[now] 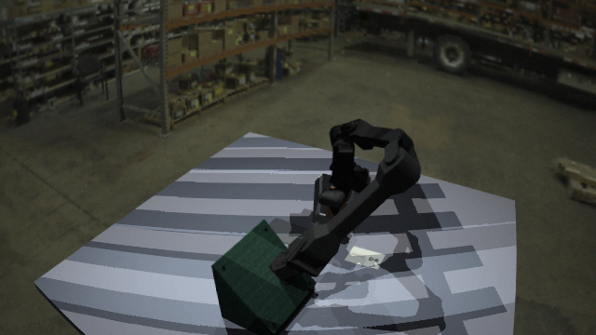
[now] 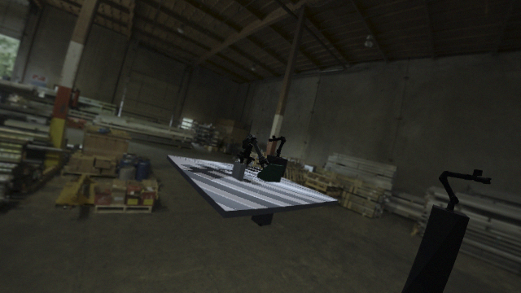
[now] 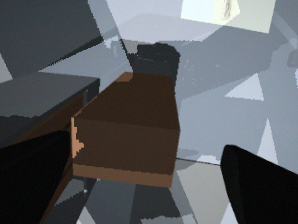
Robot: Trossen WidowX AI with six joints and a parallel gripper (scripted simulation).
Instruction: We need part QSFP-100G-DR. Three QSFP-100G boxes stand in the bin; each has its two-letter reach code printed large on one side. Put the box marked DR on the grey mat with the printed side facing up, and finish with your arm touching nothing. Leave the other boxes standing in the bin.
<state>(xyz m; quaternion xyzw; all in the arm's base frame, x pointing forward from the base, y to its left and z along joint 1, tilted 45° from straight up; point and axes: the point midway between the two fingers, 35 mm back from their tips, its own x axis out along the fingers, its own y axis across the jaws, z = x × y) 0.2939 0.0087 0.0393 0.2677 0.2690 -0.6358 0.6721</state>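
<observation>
The grey mat lies 140 mm to the left of my gripper tip, 110 mm below it and 40 mm behind it. Also, from my gripper tip: white card (110 mm to the right, 110 mm below, 50 mm behind).
</observation>
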